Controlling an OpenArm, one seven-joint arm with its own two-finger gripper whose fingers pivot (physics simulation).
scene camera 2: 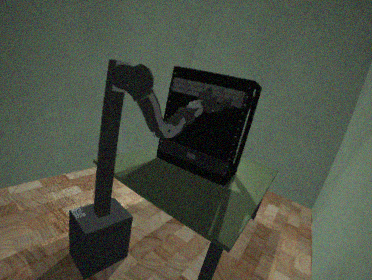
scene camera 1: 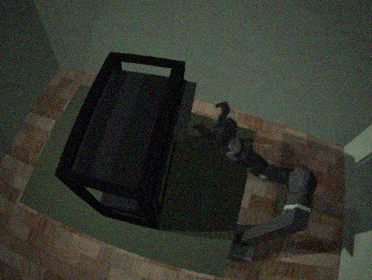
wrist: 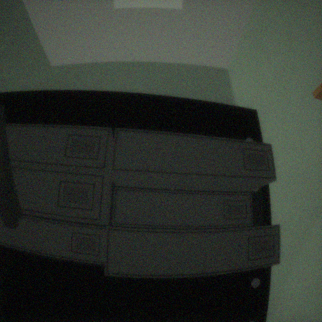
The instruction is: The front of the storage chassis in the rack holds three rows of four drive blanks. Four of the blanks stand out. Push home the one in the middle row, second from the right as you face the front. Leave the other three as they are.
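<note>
The storage chassis (scene camera 1: 189,97) (scene camera 2: 184,86) sits high in the black rack (scene camera 1: 150,59) (wrist: 150,111). In the wrist view, the middle-row blank second from the right (wrist: 42,192) looks proud of the blanks above (wrist: 40,145) and below (wrist: 50,239) it. In the rightmost column, the top blank (wrist: 180,155) and bottom blank (wrist: 185,252) stand out, and the middle blank (wrist: 175,207) sits back between them. The columns further left are hidden or out of frame. My gripper (scene camera 1: 209,117) is open and empty, a little off the chassis front; one dark finger shows at the wrist view's left edge.
The rack stands on a green table (scene camera 1: 200,250) (scene camera 2: 160,185). The arm reaches in from its post (scene camera 2: 104,150) on a dark base block (scene camera 2: 102,240). Black rack front lies above and below the blanks. A green wall is beyond the rack's right edge.
</note>
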